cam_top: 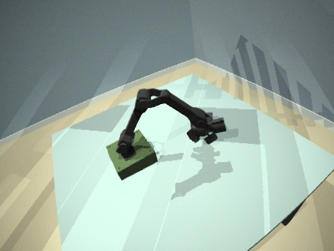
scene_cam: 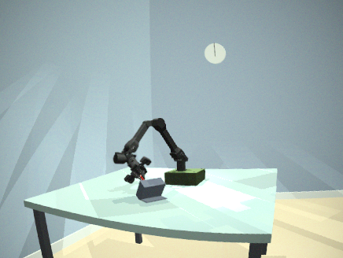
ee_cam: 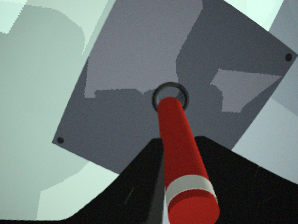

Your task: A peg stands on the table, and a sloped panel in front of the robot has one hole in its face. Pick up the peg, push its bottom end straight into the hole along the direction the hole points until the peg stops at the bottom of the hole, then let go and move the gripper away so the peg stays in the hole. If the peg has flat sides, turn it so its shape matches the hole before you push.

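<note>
The grey sloped panel is 5 cm to the left of my gripper tip, 4 cm below it and 4 cm ahead of it. Also, from my gripper tip: red peg 1 cm to the right, 1 cm behind, 1 cm above.
</note>
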